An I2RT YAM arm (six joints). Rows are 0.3 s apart.
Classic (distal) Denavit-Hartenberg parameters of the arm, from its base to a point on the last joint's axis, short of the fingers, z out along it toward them. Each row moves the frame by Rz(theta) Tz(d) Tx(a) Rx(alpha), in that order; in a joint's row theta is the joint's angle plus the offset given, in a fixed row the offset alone. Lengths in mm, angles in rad.
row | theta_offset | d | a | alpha
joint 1 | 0.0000 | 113.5 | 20.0 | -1.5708
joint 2 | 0.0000 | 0.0 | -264.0 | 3.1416
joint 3 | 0.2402 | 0.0 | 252.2 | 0.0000
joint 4 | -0.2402 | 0.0 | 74.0 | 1.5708
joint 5 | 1.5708 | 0.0 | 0.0 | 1.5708
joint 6 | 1.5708 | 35.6 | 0.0 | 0.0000
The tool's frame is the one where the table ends.
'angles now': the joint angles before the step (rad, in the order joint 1, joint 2, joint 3, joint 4, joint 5, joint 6). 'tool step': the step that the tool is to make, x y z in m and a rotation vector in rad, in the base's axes. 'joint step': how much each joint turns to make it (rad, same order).
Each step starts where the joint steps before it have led.
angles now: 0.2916 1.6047 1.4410 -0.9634 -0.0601 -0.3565
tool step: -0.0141 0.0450 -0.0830 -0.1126 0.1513 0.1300
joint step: 0.1490 0.1025 -0.1918 0.1128 0.0542 -0.0002
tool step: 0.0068 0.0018 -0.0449 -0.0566 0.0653 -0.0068
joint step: -0.0012 0.1054 -0.0510 0.0732 0.0240 0.0003
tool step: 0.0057 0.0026 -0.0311 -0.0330 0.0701 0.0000
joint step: -0.0002 0.0981 0.0002 0.0204 0.0000 -0.0002
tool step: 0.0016 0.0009 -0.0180 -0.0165 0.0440 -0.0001
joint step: 0.0000 0.0555 -0.0002 0.0089 -0.0038 0.0004
